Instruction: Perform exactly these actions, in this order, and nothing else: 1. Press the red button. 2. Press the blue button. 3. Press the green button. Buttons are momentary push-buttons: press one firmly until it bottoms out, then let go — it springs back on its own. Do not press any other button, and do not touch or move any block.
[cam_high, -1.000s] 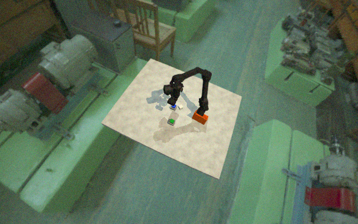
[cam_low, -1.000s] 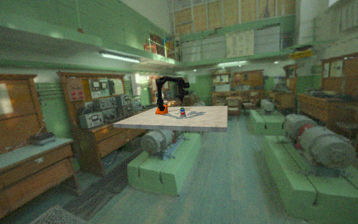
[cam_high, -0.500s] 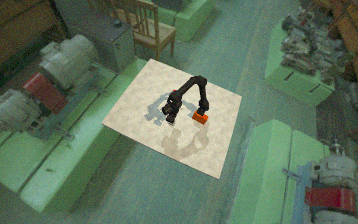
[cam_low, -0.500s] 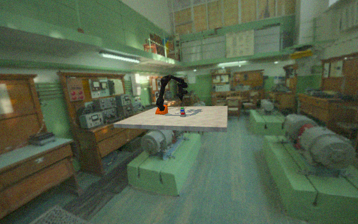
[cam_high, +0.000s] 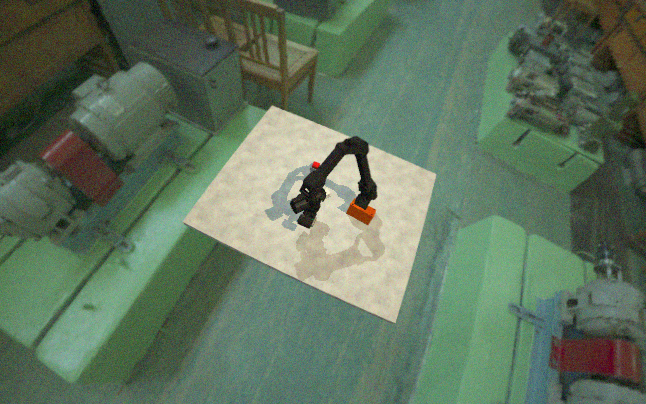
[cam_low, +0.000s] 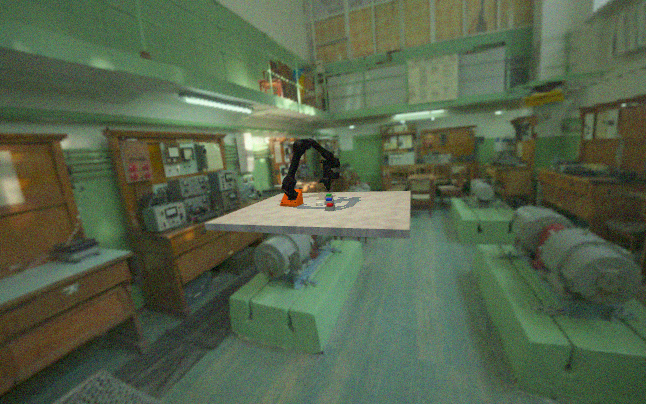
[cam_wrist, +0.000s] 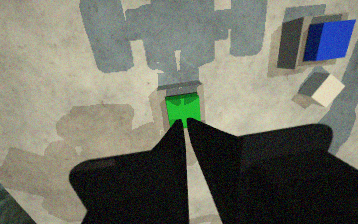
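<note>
The green button lies 30 mm below my gripper tip. Round my gripper tip: blue button 140 mm to the right, 70 mm ahead, 30 mm below; small white block 180 mm to the right, 50 mm below, 10 mm ahead.
</note>
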